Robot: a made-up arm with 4 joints.
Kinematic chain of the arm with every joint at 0, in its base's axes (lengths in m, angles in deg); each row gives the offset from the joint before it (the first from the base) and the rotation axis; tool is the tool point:
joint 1: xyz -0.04 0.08 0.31 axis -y
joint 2: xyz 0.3 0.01 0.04 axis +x
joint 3: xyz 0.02 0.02 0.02 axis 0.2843 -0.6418 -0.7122
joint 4: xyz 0.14 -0.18 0 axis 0.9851 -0.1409 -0.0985
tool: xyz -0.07 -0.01 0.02
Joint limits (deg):
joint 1: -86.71..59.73
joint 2: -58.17..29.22
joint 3: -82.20..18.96
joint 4: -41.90..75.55
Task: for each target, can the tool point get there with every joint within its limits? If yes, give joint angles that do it. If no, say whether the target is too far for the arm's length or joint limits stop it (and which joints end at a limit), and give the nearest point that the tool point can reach.
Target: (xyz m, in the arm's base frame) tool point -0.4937 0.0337 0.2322
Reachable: no: joint limits stop it (at a limit: joint 1, joint 2, joint 3, joint 4) | nearest point -0.0644 -0.0660 -0.0365 | short by 0.516 m
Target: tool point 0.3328 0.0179 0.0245
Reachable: yes | joints -58.33 -44.47 -19.62 -14.14
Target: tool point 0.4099 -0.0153 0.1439
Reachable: yes | joints -21.85 16.09 -44.61 36.15
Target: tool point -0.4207 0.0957 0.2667
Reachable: no: joint limits stop it (at a limit: joint 1, joint 2, joint 3, joint 4) | nearest point -0.0644 -0.0660 -0.0365 | short by 0.495 m
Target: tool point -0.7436 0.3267 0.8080
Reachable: no: too far | nearest point -0.0490 0.0311 0.7112 | short by 0.761 m
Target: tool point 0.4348 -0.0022 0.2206
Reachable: yes | joints -24.02 -36.92 -40.77 53.01
